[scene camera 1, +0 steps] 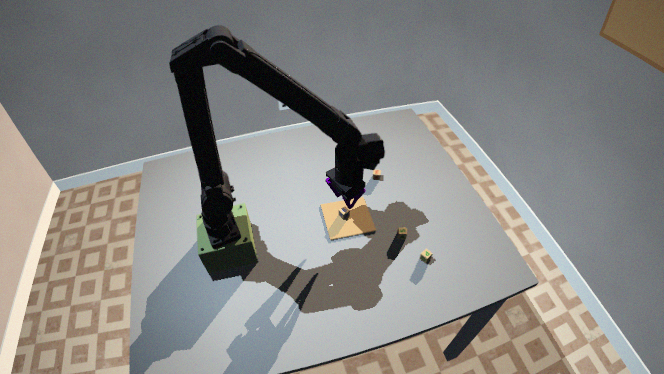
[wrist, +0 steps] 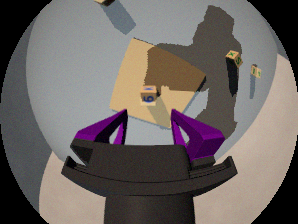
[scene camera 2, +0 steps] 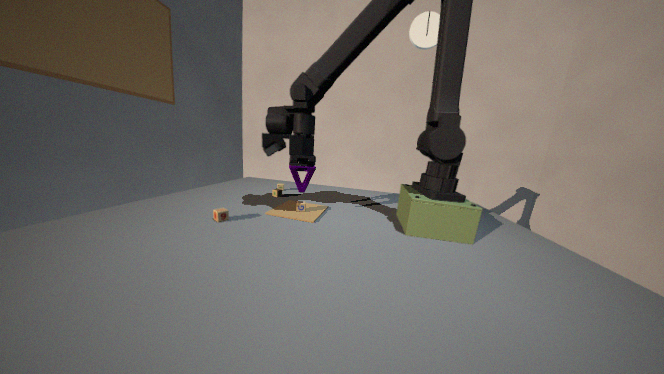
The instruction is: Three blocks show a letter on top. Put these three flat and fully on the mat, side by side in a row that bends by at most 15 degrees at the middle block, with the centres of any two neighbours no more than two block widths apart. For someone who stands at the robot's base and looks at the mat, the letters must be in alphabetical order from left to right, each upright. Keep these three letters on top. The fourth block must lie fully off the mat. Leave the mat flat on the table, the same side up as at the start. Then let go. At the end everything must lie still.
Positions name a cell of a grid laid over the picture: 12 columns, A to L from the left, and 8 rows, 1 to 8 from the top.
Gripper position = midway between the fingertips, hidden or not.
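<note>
The gripper (scene camera 1: G5) (wrist: G5) (scene camera 2: F5) is visible in both scene cameras and in the wrist view. The same views show a tan mat (scene camera 1: G5) (wrist: H3) (scene camera 2: F5).
</note>
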